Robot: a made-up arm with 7 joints.
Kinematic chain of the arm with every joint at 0, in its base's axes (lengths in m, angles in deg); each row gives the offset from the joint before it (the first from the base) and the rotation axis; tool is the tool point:
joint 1: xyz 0 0 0.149 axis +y
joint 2: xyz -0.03 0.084 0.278 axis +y
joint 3: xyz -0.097 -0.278 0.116 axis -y
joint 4: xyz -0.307 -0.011 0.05 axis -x
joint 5: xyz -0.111 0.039 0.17 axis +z
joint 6: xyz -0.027 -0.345 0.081 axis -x
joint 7: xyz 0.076 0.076 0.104 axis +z
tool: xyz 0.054 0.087 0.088
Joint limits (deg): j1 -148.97..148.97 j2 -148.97..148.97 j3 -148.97..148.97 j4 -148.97..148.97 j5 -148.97..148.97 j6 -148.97..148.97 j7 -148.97..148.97
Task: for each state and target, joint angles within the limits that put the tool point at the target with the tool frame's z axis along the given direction. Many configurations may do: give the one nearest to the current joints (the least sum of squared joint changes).
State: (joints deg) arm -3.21 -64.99 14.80 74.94 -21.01 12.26 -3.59
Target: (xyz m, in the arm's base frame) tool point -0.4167 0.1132 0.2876 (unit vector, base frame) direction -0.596 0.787 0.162
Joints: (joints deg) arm 39.96 -74.09 43.47 55.63 24.95 -4.10 -10.31
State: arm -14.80 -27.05 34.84 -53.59 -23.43 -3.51 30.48
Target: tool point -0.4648 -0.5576 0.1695 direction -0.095 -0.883 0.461
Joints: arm -1.42 -19.58 26.93 -86.40 -40.76 25.24 28.79
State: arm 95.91 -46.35 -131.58 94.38 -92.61 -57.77 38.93
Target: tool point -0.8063 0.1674 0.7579 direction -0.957 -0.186 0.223
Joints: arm 55.61 -100.36 -86.31 94.99 -119.17 -98.31 40.67
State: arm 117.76 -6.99 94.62 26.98 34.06 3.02 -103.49
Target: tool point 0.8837 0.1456 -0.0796 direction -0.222 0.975 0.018
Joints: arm 137.86 33.77 42.67 75.17 -16.38 26.44 -118.36
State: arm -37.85 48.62 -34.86 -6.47 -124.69 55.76 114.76
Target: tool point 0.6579 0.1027 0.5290 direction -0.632 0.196 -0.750
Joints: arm 1.66 86.02 -75.99 46.23 -107.39 58.90 130.47
